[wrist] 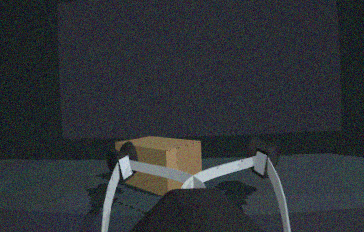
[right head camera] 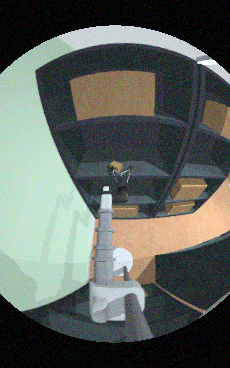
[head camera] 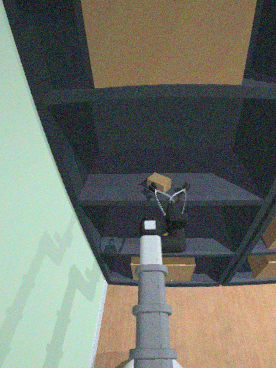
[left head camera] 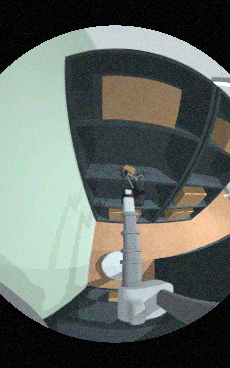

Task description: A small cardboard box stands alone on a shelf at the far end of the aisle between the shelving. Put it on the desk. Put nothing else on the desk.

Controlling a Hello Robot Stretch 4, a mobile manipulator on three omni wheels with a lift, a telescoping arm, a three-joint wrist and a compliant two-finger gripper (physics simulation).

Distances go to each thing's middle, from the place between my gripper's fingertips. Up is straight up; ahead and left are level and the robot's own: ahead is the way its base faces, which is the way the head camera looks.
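You'd find the small cardboard box (wrist: 184,155) 2 cm ahead of my hand and 4 cm to the left of it, and it's 1 cm below it.
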